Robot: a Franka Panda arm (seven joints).
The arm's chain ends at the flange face. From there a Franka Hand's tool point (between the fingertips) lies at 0.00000 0.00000 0.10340 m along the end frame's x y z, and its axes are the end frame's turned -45 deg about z.
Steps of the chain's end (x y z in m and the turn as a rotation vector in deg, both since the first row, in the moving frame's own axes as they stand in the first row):
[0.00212 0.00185 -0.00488 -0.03 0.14 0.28]
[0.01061 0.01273 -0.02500 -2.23 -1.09 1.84]
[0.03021 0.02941 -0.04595 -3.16 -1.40 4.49]
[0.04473 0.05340 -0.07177 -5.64 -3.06 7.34]
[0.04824 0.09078 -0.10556 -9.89 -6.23 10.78]
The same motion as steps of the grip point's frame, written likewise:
[0.00033 0.00302 -0.00488 -0.12 0.08 0.28]
[-0.00576 0.01789 -0.02510 -0.81 -2.35 1.84]
[-0.00533 0.04417 -0.04614 -1.24 -3.22 4.49]
[-0.01739 0.07196 -0.07242 -1.82 -6.15 7.34]
[-0.05082 0.10099 -0.10770 -2.59 -11.40 10.78]

